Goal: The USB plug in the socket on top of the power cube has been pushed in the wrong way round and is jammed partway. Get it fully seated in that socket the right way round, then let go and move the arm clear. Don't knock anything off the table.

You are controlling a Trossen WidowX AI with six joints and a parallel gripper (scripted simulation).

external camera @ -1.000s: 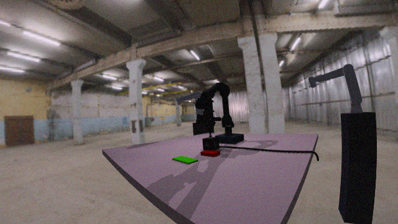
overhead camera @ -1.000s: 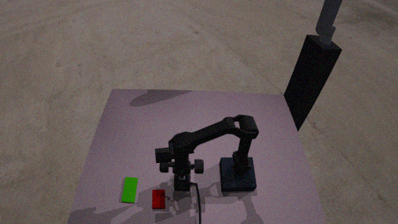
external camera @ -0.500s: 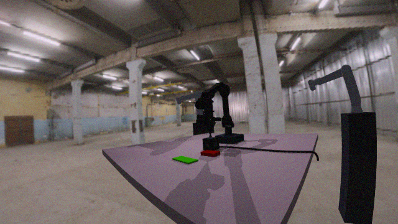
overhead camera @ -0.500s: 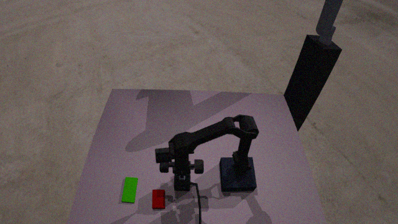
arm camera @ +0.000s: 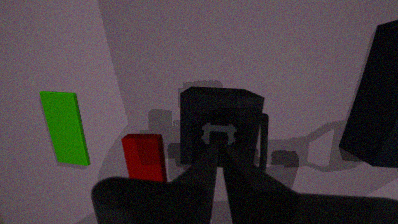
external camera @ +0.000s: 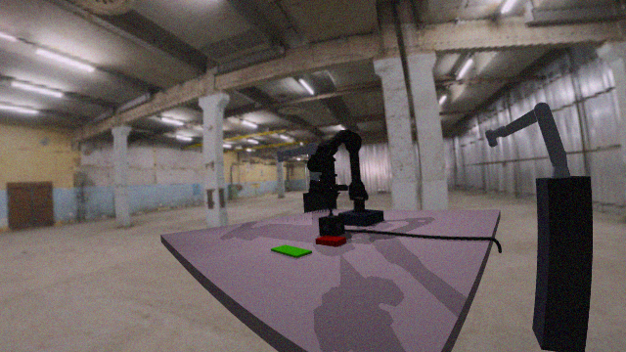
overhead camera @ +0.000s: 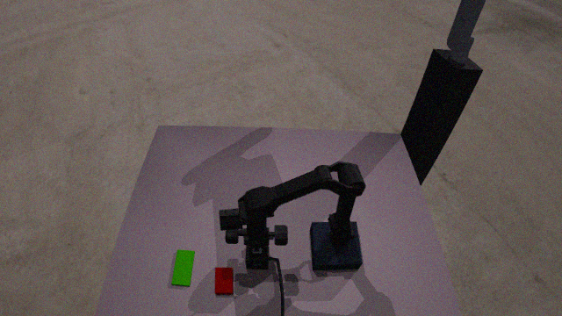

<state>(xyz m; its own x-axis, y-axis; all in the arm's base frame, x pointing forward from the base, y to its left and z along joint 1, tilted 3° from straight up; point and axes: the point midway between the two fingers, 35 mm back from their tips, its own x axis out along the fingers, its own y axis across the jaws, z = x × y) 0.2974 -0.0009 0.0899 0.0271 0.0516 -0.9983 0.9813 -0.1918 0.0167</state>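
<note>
Now: gripper tip 20 mm above the dark USB plug. Also, from my gripper tip: metal-rimmed socket 40 mm below; then red pad 130 mm ahead, 100 mm below, 70 mm to the left; then green pad 270 mm ahead, 100 mm below.
</note>
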